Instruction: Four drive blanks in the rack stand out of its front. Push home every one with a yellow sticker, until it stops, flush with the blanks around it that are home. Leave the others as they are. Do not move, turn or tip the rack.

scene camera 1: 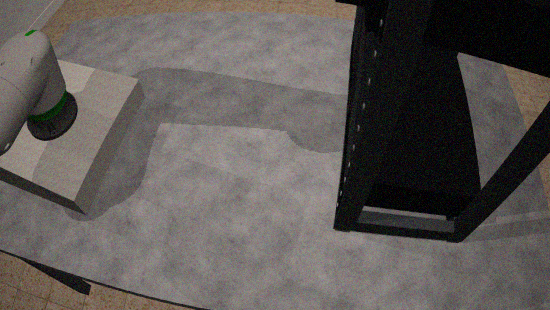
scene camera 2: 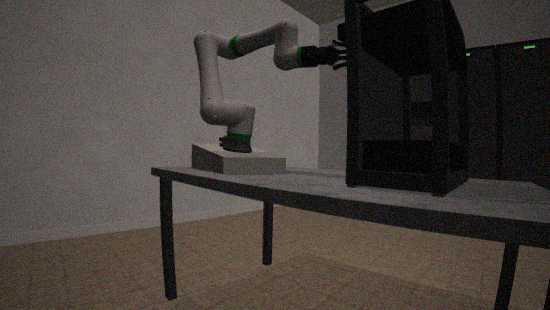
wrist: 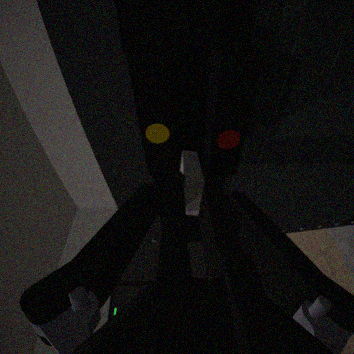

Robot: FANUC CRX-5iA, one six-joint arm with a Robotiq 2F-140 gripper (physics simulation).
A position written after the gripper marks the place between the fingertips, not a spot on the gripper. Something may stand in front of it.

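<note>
The wrist view shows the gripper (wrist: 187, 163) together with a black rack (wrist: 262, 112). In scene camera 1 the rack (scene camera 1: 409, 145) is visible too, and scene camera 2 gives another view of the rack (scene camera 2: 383, 51).
</note>
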